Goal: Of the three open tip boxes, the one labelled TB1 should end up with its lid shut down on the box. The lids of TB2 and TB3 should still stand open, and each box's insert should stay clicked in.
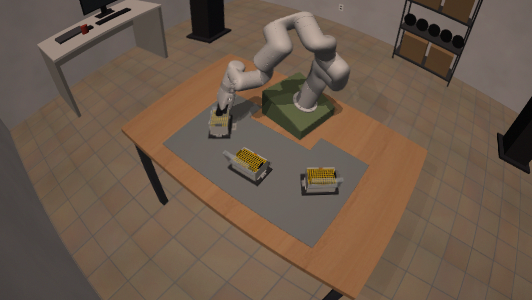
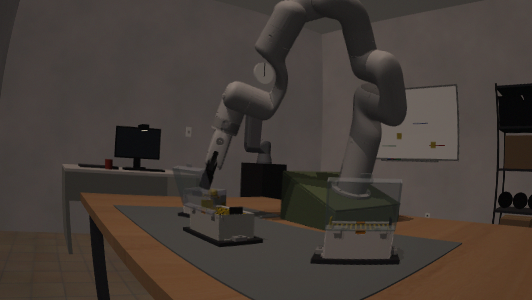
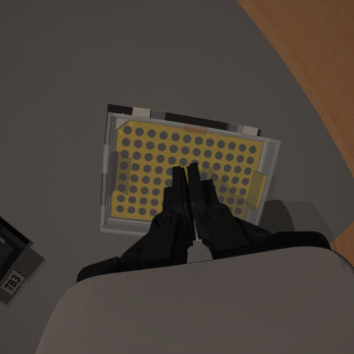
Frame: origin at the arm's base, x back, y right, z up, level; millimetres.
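Seen in the pictures: gripper, between the fingertips: (image 1: 218,114) (image 2: 203,188) (image 3: 188,182); arm's base, origin of its link: (image 1: 304,102).
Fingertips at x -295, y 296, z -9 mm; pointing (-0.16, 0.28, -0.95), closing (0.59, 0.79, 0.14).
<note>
Offsets run from my fingertips to a thing's top centre. "spot": to the spot under its first point. Level surfaces: height alone.
TB1 @(dy -13, dx +10, dz -3 mm) (image 1: 219,129) (image 2: 186,209) (image 3: 142,172) is the box at the far left end of the mat; its label does not show. Its clear lid @(dy -3, dx +4, dz -3 mm) (image 2: 220,196) (image 3: 272,156) appears down over the yellow insert; whether it is fully seated I cannot tell. My gripper (image 1: 221,113) (image 2: 205,187) (image 3: 188,182) is shut and empty, its tips at the lid's top, over the insert's middle. TB3 (image 1: 256,172) (image 2: 235,227) (image 3: 13,282) is the middle box, its lid @(dy -261, dx -197, dz +74 mm) (image 1: 230,155) (image 2: 186,181) standing open. TB2 @(spot: dy -578, dx -109, dz -1 mm) (image 1: 321,188) (image 2: 357,245) has its lid @(spot: dy -595, dx -110, dz +33 mm) (image 2: 365,200) upright. Their yellow inserts look level.
The boxes stand on dark bases on a grey mat @(dz -80 mm) (image 1: 295,215) (image 2: 280,270) (image 3: 60,60) on the wooden table @(dz -83 mm) (image 1: 380,215). The green base block (image 1: 300,117) (image 2: 310,205) of the arm stands behind the mat. TB3 lies between TB1 and TB2.
</note>
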